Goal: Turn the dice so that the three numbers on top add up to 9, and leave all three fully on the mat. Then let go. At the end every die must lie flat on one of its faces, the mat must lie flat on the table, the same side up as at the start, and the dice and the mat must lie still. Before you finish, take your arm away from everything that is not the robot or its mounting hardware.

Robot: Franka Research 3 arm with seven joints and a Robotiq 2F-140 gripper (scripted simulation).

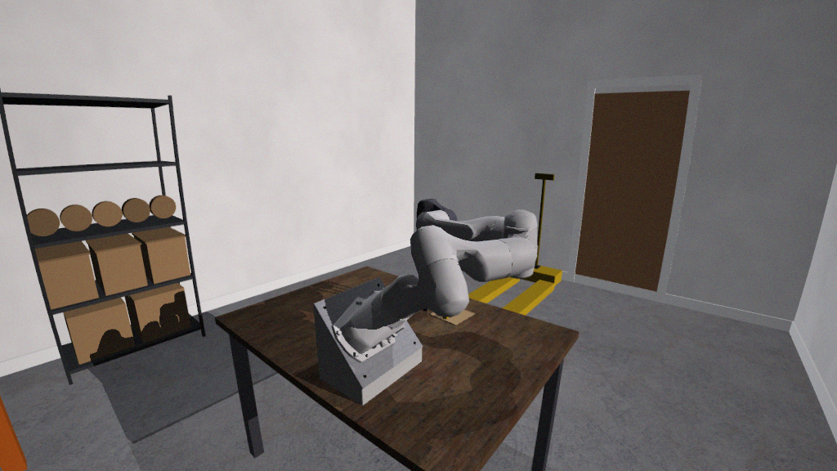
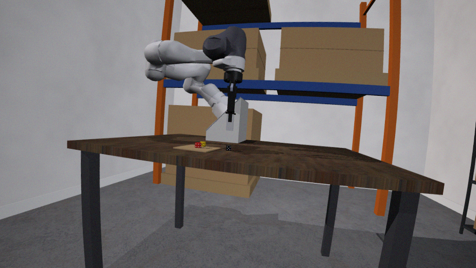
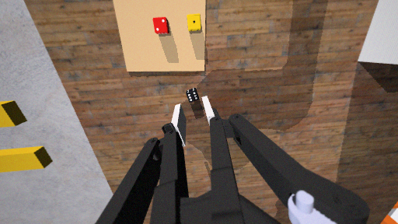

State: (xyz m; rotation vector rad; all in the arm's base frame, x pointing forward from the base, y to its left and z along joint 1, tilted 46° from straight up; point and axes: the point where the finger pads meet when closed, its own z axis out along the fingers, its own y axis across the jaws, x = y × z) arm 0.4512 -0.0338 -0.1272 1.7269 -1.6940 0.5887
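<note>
Now: the black die 10 cm below my hand. Round my hand: yellow die (11 cm to the right, 10 cm below, 3 cm behind); then red die (12 cm to the right, 10 cm below, 2 cm ahead); then tan mat (12 cm to the right, 11 cm below, 2 cm ahead).
</note>
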